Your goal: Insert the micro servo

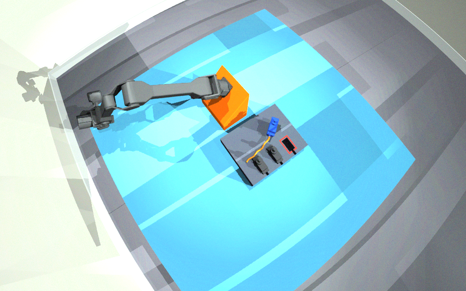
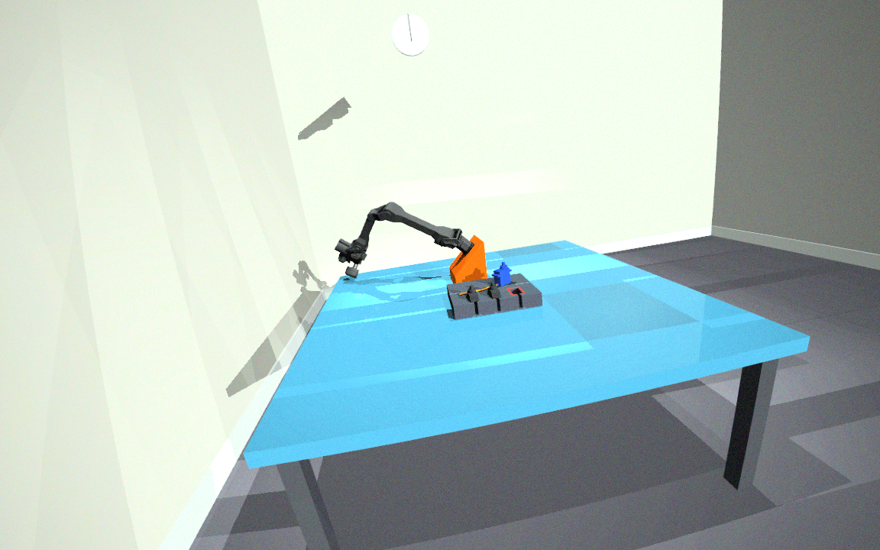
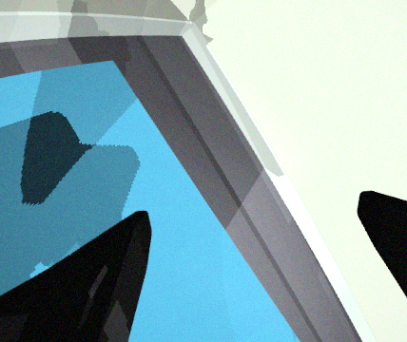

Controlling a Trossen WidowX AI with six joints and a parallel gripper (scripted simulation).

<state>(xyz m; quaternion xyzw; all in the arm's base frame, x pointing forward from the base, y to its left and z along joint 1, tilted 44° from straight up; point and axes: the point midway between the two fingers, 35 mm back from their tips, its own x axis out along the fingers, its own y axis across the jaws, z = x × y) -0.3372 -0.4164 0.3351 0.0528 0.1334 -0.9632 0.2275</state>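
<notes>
Right now my gripper tip is 60 cm short of the grey deck, 56 cm to the right of it and 6 cm above it.
</notes>
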